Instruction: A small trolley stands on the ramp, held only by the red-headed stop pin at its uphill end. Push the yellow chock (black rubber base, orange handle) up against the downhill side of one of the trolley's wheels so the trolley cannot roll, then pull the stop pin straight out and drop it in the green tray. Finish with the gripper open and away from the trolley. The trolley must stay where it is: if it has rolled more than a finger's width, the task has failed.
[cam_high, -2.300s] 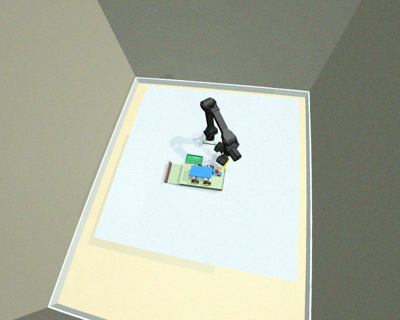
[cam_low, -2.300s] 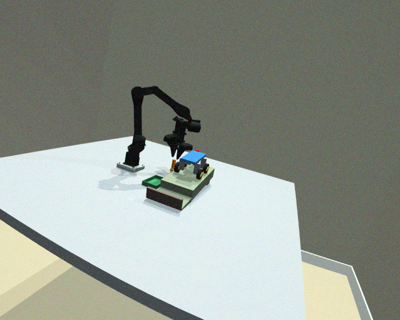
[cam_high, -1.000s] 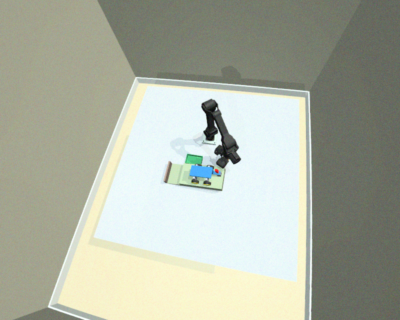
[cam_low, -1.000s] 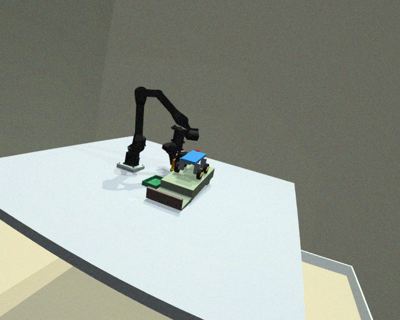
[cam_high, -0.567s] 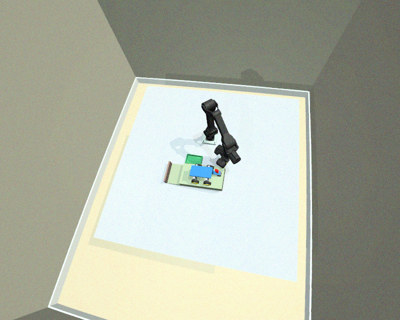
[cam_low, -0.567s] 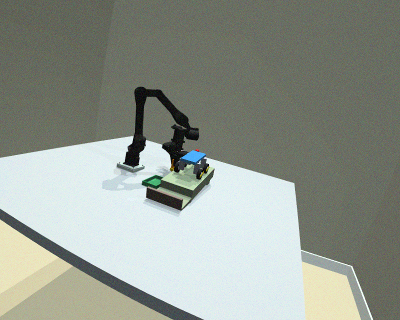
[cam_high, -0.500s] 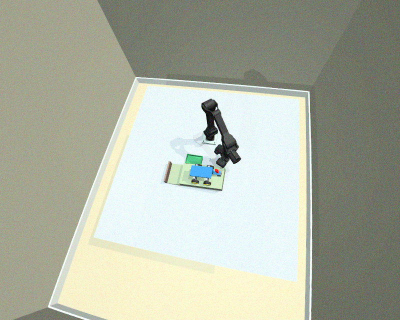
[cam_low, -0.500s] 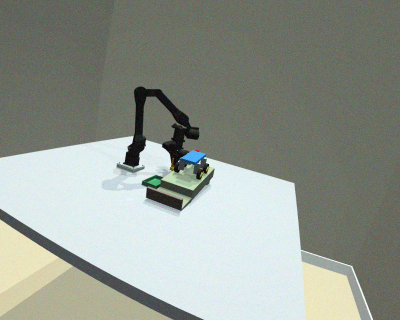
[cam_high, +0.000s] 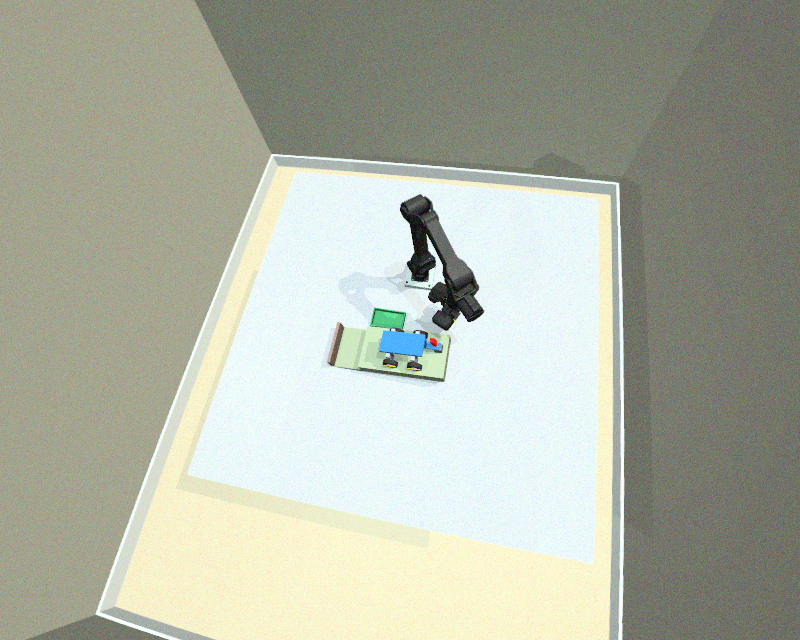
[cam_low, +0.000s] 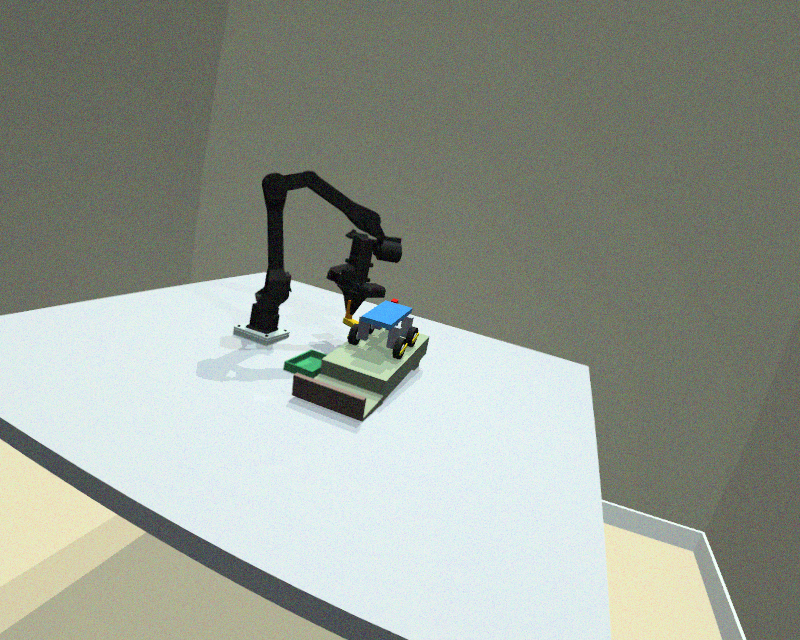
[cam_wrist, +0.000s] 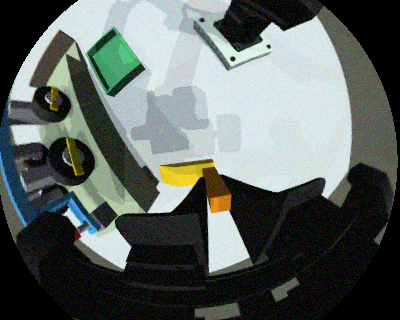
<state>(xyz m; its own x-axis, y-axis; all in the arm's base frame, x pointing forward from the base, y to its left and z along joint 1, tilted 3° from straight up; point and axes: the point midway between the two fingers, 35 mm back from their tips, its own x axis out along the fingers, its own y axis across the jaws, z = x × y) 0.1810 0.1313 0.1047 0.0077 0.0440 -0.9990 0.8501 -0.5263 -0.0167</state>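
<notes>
The green tray is 24 cm to the right of my gripper tip, 9 cm below it and 1 cm ahead of it. Round my gripper tip: blue-topped trolley: 15 cm to the right, 14 cm ahead, 3 cm above; yellow chock: 2 cm ahead, 1 cm to the right, 1 cm below; red-headed stop pin: 13 cm ahead, 6 cm to the right, 5 cm above.
</notes>
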